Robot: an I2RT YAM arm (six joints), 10 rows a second.
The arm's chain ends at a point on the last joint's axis. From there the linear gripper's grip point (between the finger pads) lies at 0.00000 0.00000 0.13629 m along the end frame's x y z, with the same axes.
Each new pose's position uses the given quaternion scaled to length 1; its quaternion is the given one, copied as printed.
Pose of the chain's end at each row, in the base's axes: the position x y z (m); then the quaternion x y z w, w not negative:
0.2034 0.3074 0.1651 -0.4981 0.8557 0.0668 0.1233
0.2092 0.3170 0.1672 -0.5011 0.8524 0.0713 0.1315
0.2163 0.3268 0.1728 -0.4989 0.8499 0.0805 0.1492
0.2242 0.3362 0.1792 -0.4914 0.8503 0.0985 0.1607
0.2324 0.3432 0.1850 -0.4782 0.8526 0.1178 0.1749
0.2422 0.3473 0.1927 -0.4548 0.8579 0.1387 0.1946
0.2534 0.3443 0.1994 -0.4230 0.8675 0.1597 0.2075
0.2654 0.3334 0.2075 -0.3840 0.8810 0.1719 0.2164
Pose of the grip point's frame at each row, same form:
0.2231 0.3397 0.0342 -0.4981 0.8557 0.0668 0.1233
0.2300 0.3515 0.0370 -0.5011 0.8524 0.0713 0.1315
0.2399 0.3657 0.0443 -0.4989 0.8499 0.0805 0.1492
0.2483 0.3806 0.0526 -0.4914 0.8503 0.0985 0.1607
0.2577 0.3934 0.0608 -0.4782 0.8526 0.1178 0.1749
0.2705 0.4039 0.0720 -0.4548 0.8579 0.1387 0.1946
0.2841 0.4060 0.0818 -0.4230 0.8675 0.1597 0.2075
0.2994 0.3973 0.0920 -0.3840 0.8810 0.1719 0.2164

